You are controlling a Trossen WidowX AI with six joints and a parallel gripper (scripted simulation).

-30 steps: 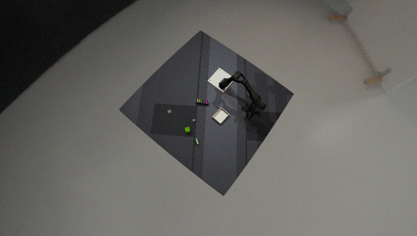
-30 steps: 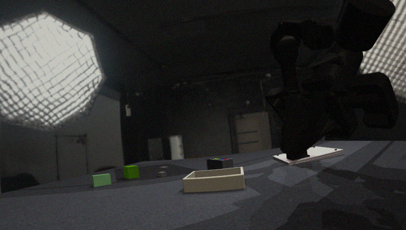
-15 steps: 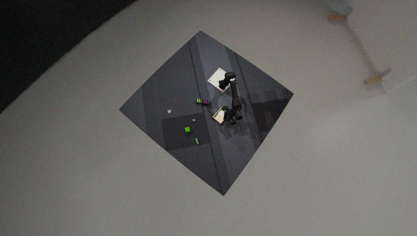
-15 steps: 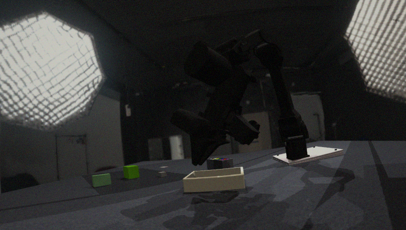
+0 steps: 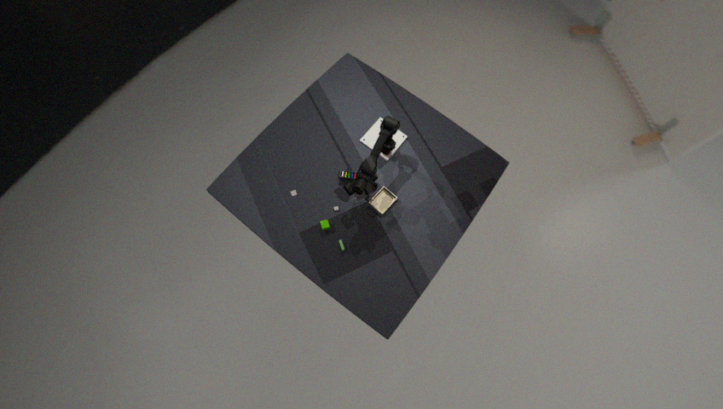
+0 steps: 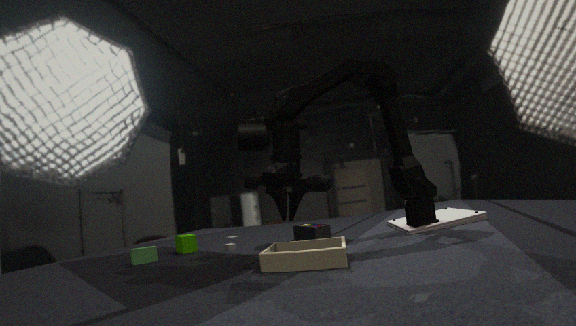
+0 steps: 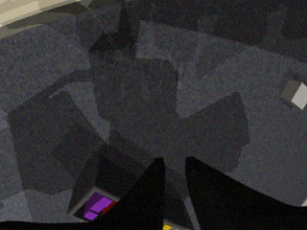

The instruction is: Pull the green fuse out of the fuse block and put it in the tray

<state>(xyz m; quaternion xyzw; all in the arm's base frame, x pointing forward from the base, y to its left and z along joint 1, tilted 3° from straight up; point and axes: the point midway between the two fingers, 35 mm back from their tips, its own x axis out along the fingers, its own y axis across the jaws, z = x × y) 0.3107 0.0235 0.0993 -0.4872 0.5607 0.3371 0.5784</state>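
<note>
Right now my gripper tip is 80 mm to the left of the green fuse, 40 mm past it and 40 mm above it. The rest, counted from my gripper tip: beige tray 150 mm to the left, 60 mm below, 40 mm behind.
</note>
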